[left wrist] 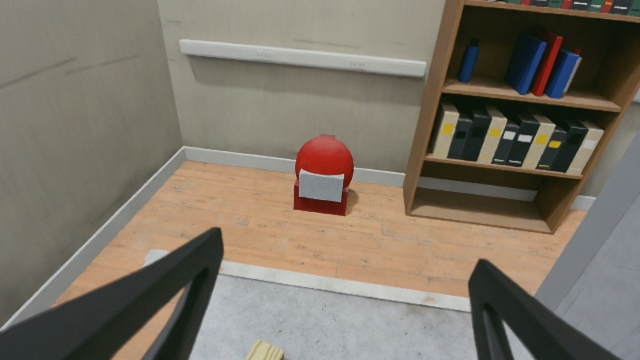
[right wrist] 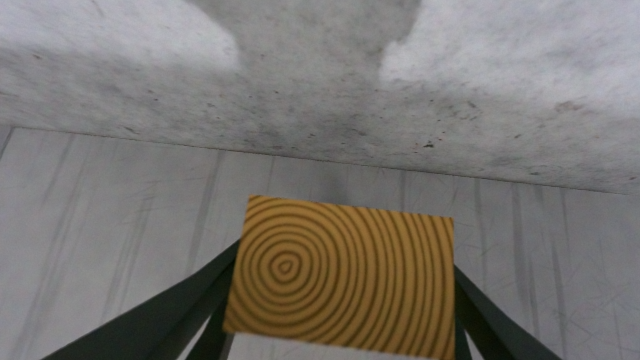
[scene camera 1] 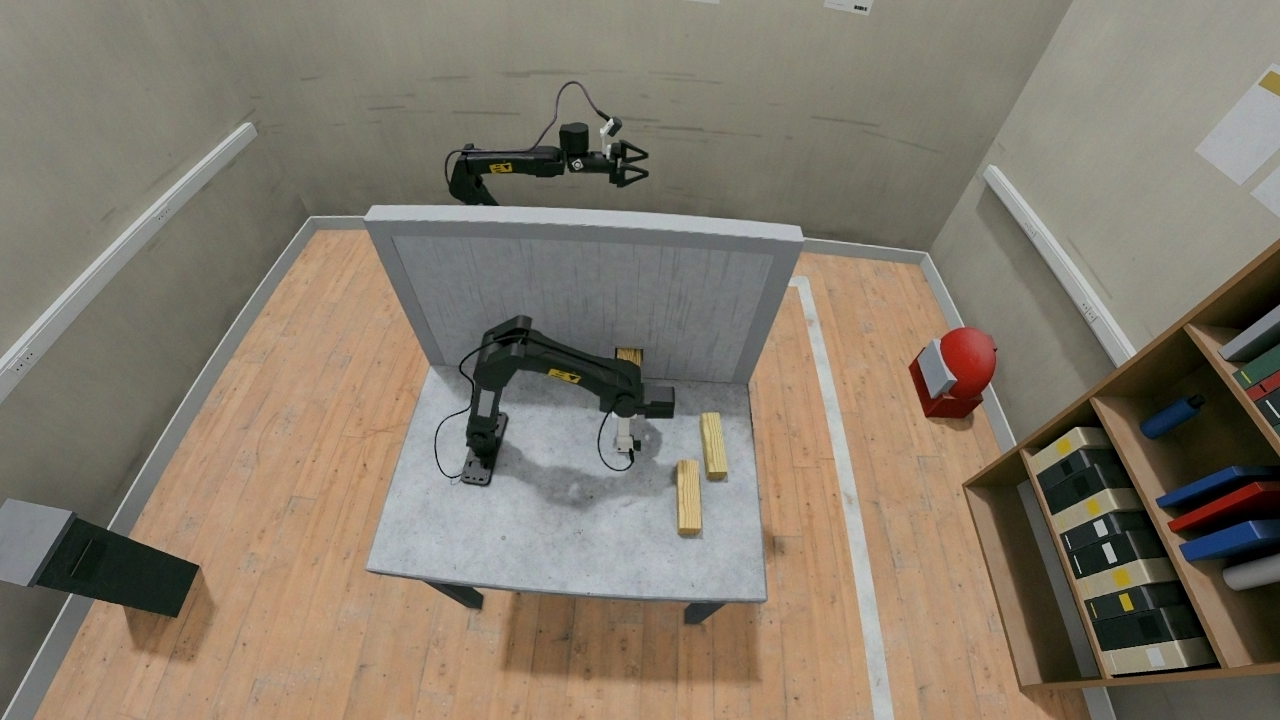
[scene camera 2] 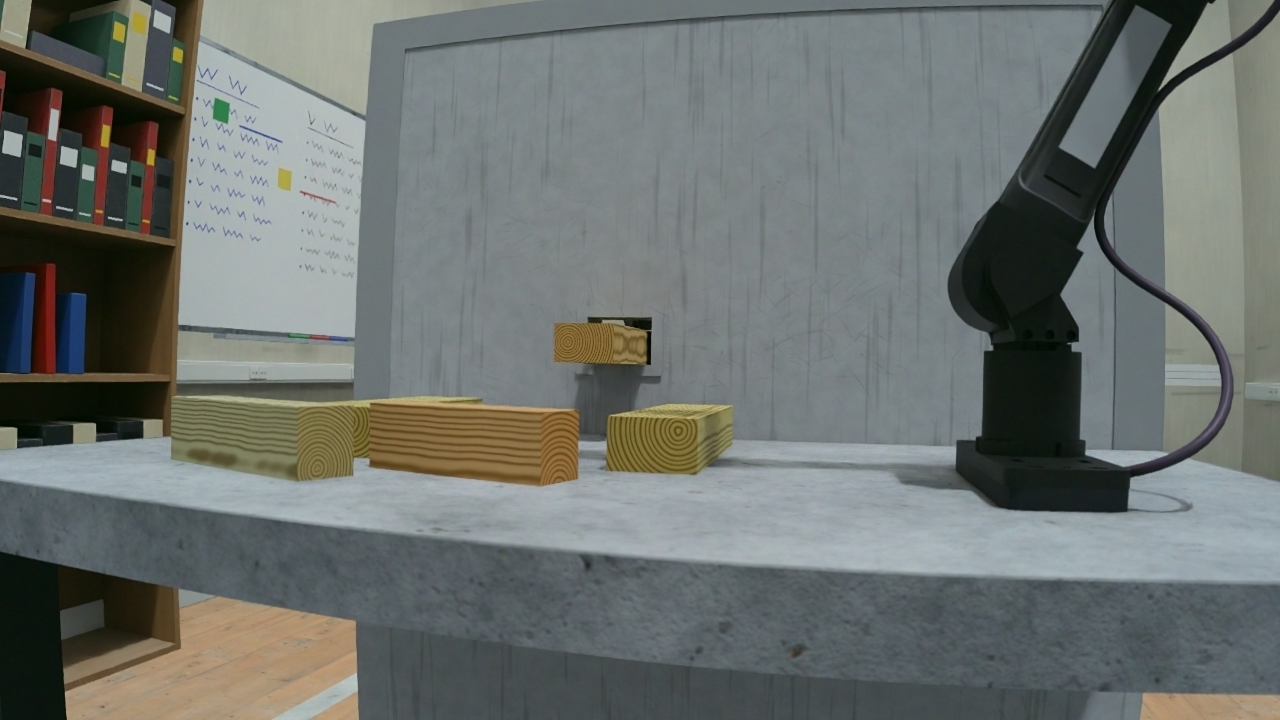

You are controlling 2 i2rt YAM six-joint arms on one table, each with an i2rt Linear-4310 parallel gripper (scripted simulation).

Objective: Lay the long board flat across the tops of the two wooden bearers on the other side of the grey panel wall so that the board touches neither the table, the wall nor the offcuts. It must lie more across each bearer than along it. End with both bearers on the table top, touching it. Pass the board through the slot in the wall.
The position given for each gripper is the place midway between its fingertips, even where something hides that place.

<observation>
In view: the left gripper [scene camera 1: 648, 164], the right gripper [right wrist: 344, 257] and a long board [scene camera 2: 595, 343].
The long board shows as well in the right wrist view [right wrist: 306, 273]. The left gripper is seen too in the left wrist view [left wrist: 345, 254]. The left wrist view does not show the long board: it is out of frame.
</observation>
